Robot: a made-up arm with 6 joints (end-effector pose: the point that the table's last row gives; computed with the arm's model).
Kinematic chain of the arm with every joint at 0, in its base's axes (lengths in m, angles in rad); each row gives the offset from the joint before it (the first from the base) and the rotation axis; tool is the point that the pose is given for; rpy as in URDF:
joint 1: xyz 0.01 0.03 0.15 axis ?
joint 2: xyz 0.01 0 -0.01 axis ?
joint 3: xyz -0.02 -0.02 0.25 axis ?
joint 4: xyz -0.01 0 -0.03 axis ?
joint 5: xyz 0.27 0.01 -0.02 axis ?
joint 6: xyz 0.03 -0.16 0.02 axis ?
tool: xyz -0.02 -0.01 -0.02 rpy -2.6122 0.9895 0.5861
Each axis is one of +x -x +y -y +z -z.
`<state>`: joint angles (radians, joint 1 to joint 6).
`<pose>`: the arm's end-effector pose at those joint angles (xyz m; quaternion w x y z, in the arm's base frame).
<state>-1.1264 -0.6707 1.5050 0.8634 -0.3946 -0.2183</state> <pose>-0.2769 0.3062 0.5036 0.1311 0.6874 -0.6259 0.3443</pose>
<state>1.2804 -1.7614 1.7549 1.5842 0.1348 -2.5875</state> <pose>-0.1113 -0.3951 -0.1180 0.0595 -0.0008 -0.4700 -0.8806</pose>
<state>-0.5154 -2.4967 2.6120 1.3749 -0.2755 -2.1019</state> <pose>0.0474 -0.0450 -0.2893 0.6504 -0.3966 0.2034 0.6150</pose>
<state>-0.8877 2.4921 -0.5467 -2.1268 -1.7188 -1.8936</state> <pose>-0.0007 0.1619 0.0456 0.0119 -0.6411 -0.2634 0.7208</pose>
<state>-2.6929 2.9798 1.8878 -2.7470 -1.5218 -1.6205</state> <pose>-0.0756 -0.1343 -0.3687 0.0505 0.0740 0.8007 0.5924</pose>
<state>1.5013 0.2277 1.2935 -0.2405 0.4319 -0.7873</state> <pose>0.1816 0.2664 0.5851 0.2664 -0.1699 -0.9471 -0.0569</pose>
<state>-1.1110 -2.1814 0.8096 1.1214 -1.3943 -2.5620</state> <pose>-0.2933 0.4201 -0.0521 0.1163 0.4599 0.6033 0.6411</pose>
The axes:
joint 1: +z
joint 2: +y
joint 3: -y
joint 4: -x
joint 5: -y
joint 6: -x

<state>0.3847 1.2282 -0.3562 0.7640 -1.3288 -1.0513</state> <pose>0.3212 0.0053 -0.0215 0.0469 0.0002 -0.5399 -0.8405</pose>
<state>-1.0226 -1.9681 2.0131 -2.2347 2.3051 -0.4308</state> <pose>-0.1751 0.4896 -0.0702 0.0292 -0.2326 0.9568 0.1720</pose>
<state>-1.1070 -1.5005 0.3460 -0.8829 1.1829 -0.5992</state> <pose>-0.1585 0.1335 0.4344 0.3693 0.5470 0.3733 0.6520</pose>
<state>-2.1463 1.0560 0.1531 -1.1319 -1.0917 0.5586</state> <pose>-0.1755 -0.1288 -0.0530 0.8977 -0.4136 -0.1148 0.0992</pose>
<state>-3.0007 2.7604 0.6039 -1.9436 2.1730 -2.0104</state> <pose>0.1427 0.0006 -0.2055 0.1776 0.0098 -0.9085 0.3782</pose>
